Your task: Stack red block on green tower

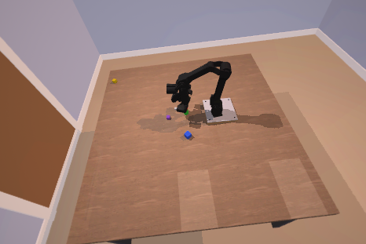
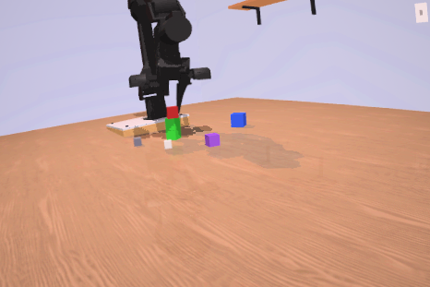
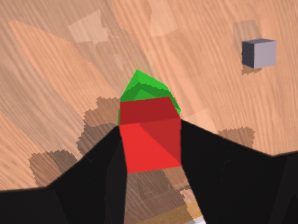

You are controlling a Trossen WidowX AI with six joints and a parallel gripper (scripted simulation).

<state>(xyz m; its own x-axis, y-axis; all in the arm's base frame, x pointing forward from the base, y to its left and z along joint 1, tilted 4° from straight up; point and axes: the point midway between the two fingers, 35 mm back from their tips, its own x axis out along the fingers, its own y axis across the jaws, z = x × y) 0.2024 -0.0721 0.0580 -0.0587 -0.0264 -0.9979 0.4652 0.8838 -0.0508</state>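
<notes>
Right now my gripper tip is right at the red block. Round my gripper tip: small white block: 60 mm ahead, 60 mm to the right, 50 mm below; small grey block: 20 mm behind, 90 mm to the right, 50 mm below; purple block: 130 mm ahead, 10 mm to the left, 50 mm below.
</notes>
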